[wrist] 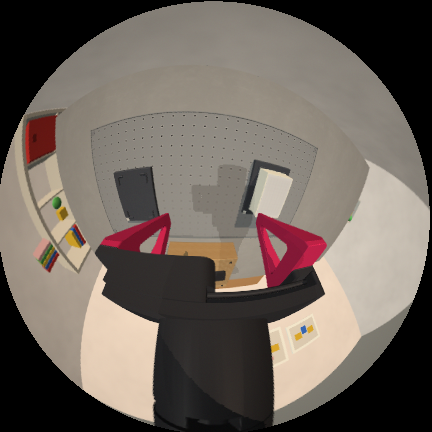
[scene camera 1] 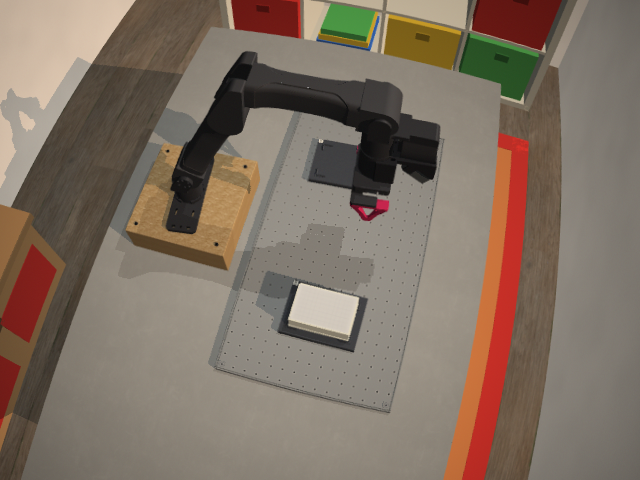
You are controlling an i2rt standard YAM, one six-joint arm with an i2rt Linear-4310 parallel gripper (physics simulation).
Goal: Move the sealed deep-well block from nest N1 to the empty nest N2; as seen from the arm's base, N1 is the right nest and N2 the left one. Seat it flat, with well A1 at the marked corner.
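Observation:
The white sealed deep-well block (scene camera 1: 323, 311) (wrist: 272, 194) sits in the dark nest N1 (scene camera 1: 360, 319) (wrist: 257, 171), the right nest from the arm's base. In the scene view it looks flat; its well A1 is too small to make out. The dark nest N2 (scene camera 1: 330, 164) (wrist: 136, 192) is empty, with a small white corner mark; the arm partly hides it in the scene view. My gripper (scene camera 1: 361, 184) (wrist: 212, 217) is open and empty, its red fingers wide apart. It hangs high above the perforated plate, apart from the block.
Both nests stand on the perforated plate (scene camera 1: 392, 268) (wrist: 190, 131). The arm is mounted on a wooden block (scene camera 1: 147, 206) (wrist: 200, 247). A shelf unit with coloured bins stands beyond the table's far edge. An orange and red strip (scene camera 1: 504, 248) runs along the right side in the scene view.

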